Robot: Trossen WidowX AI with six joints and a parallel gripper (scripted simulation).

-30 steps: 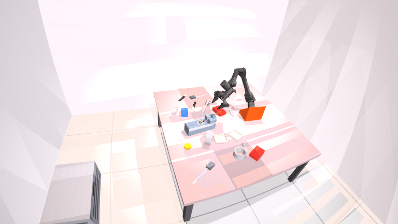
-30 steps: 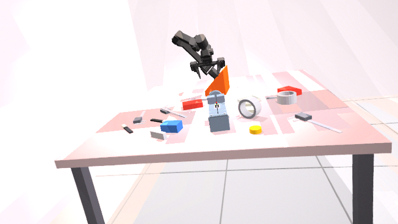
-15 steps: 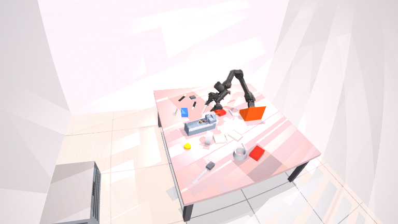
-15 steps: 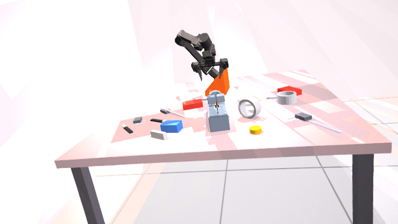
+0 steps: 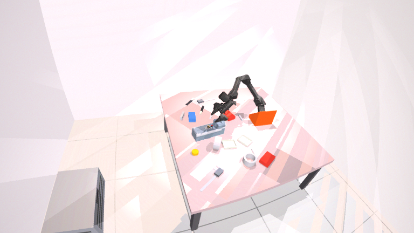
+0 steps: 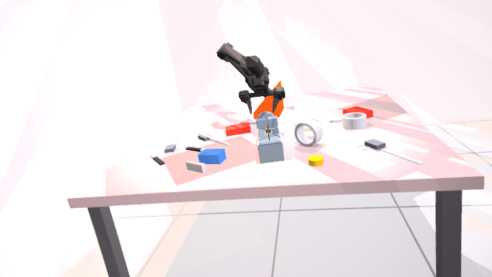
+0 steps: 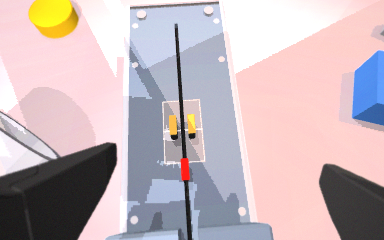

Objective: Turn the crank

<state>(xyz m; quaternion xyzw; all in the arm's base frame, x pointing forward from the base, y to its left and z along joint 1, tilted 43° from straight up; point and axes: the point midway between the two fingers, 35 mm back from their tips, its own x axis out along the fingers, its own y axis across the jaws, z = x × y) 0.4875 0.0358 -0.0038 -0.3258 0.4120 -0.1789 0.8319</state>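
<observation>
Right now my gripper tip is 1 cm short of the red pointer, 2 cm to the right of it and 6 cm above it. Round my gripper tip: orange handle: 14 cm behind, 3 cm to the right, 4 cm below; yellow disc: 19 cm ahead, 19 cm to the left, 14 cm below; blue block: 11 cm ahead, 20 cm to the right, 13 cm below.
</observation>
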